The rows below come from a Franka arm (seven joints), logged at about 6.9 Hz.
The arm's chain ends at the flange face. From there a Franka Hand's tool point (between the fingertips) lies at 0.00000 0.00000 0.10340 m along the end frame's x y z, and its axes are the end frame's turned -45 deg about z.
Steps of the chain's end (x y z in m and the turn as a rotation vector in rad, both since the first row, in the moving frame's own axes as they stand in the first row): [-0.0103, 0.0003, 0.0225, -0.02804, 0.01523, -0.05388]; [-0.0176, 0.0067, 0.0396, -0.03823, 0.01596, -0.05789]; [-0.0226, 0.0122, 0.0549, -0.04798, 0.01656, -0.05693]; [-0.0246, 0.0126, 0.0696, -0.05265, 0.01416, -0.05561]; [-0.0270, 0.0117, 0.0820, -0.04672, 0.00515, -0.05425]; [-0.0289, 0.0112, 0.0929, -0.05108, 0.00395, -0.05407]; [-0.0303, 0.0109, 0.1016, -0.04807, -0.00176, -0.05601]
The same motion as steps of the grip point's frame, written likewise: [-0.0083, -0.0039, 0.0224, -0.03060, -0.00906, -0.05388]; [-0.0187, -0.0037, 0.0395, -0.03832, -0.01575, -0.05789]; [-0.0268, -0.0026, 0.0548, -0.04564, -0.02222, -0.05693]; [-0.0290, -0.0035, 0.0694, -0.04724, -0.02722, -0.05561]; [-0.0303, -0.0069, 0.0819, -0.03668, -0.02939, -0.05425]; [-0.0317, -0.0084, 0.0928, -0.03891, -0.03333, -0.05407]; [-0.0327, -0.0102, 0.1015, -0.03275, -0.03524, -0.05601]
